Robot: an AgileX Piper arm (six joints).
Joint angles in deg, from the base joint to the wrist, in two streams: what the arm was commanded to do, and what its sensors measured. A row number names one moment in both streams.
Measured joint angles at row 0:
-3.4, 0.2, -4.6, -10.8, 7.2, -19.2
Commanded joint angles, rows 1 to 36:
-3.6, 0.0, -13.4, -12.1, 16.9, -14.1
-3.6, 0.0, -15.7, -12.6, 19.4, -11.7
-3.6, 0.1, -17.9, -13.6, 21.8, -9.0
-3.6, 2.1, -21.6, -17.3, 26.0, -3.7
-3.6, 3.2, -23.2, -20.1, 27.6, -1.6
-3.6, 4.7, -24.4, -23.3, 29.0, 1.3
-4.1, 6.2, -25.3, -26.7, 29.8, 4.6
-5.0, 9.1, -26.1, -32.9, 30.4, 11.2
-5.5, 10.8, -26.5, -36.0, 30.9, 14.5
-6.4, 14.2, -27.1, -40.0, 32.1, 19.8
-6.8, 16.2, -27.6, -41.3, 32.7, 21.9
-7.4, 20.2, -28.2, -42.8, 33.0, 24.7
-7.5, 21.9, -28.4, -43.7, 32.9, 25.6
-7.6, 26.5, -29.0, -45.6, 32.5, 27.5
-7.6, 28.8, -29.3, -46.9, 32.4, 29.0
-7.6, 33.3, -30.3, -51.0, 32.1, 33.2
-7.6, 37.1, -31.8, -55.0, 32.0, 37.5
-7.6, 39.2, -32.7, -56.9, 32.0, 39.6
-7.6, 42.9, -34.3, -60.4, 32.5, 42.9
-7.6, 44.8, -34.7, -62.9, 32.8, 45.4
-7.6, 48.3, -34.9, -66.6, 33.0, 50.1
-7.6, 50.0, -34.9, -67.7, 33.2, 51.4
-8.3, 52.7, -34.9, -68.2, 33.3, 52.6
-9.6, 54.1, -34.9, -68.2, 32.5, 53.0
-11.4, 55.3, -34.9, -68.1, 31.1, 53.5
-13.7, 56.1, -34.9, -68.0, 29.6, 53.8
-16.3, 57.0, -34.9, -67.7, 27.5, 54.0
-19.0, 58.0, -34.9, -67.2, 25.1, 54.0
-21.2, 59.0, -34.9, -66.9, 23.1, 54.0
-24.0, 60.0, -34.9, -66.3, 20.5, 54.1
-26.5, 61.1, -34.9, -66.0, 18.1, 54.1
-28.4, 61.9, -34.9, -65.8, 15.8, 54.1
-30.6, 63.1, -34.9, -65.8, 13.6, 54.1
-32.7, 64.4, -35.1, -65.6, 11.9, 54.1
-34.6, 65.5, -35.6, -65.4, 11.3, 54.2
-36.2, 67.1, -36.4, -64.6, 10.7, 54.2
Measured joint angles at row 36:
-29.9, 63.1, -34.7, -65.1, 14.9, 53.7
